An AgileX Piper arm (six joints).
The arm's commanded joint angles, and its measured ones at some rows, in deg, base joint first. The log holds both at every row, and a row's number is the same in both.
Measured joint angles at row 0: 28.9 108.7 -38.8 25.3 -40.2 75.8
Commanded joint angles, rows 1 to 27: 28.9 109.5 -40.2 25.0 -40.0 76.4; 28.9 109.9 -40.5 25.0 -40.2 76.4; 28.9 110.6 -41.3 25.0 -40.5 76.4; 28.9 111.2 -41.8 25.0 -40.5 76.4; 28.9 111.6 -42.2 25.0 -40.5 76.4; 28.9 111.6 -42.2 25.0 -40.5 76.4; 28.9 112.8 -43.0 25.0 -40.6 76.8; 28.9 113.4 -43.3 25.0 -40.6 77.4; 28.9 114.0 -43.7 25.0 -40.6 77.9; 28.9 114.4 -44.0 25.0 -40.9 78.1; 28.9 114.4 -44.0 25.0 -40.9 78.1; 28.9 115.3 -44.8 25.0 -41.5 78.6; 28.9 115.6 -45.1 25.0 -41.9 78.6; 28.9 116.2 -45.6 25.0 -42.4 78.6; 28.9 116.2 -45.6 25.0 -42.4 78.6; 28.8 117.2 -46.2 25.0 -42.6 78.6; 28.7 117.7 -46.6 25.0 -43.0 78.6; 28.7 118.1 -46.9 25.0 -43.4 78.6; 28.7 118.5 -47.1 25.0 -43.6 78.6; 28.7 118.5 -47.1 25.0 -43.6 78.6; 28.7 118.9 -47.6 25.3 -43.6 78.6; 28.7 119.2 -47.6 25.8 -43.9 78.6; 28.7 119.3 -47.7 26.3 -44.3 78.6; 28.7 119.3 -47.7 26.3 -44.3 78.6; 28.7 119.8 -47.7 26.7 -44.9 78.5; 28.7 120.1 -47.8 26.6 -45.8 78.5; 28.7 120.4 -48.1 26.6 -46.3 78.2
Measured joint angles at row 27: 28.9 119.9 -47.4 26.5 -44.5 78.2
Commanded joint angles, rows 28 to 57: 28.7 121.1 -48.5 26.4 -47.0 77.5; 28.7 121.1 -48.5 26.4 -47.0 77.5; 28.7 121.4 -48.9 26.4 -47.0 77.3; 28.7 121.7 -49.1 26.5 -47.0 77.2; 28.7 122.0 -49.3 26.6 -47.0 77.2; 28.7 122.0 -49.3 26.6 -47.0 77.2; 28.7 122.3 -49.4 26.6 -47.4 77.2; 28.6 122.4 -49.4 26.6 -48.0 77.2; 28.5 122.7 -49.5 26.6 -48.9 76.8; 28.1 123.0 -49.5 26.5 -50.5 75.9; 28.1 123.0 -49.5 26.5 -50.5 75.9; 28.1 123.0 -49.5 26.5 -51.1 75.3; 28.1 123.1 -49.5 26.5 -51.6 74.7; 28.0 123.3 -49.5 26.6 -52.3 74.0; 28.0 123.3 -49.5 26.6 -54.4 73.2; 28.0 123.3 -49.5 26.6 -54.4 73.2; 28.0 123.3 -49.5 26.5 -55.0 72.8; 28.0 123.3 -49.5 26.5 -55.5 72.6; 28.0 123.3 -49.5 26.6 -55.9 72.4; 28.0 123.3 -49.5 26.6 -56.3 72.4; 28.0 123.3 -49.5 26.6 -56.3 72.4; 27.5 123.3 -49.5 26.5 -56.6 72.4; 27.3 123.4 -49.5 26.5 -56.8 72.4; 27.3 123.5 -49.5 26.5 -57.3 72.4; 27.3 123.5 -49.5 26.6 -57.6 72.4; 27.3 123.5 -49.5 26.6 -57.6 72.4; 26.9 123.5 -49.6 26.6 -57.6 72.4; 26.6 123.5 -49.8 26.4 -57.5 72.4; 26.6 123.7 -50.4 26.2 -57.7 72.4; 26.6 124.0 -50.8 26.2 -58.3 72.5
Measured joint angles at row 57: 27.9 124.0 -48.8 26.1 -52.5 73.4
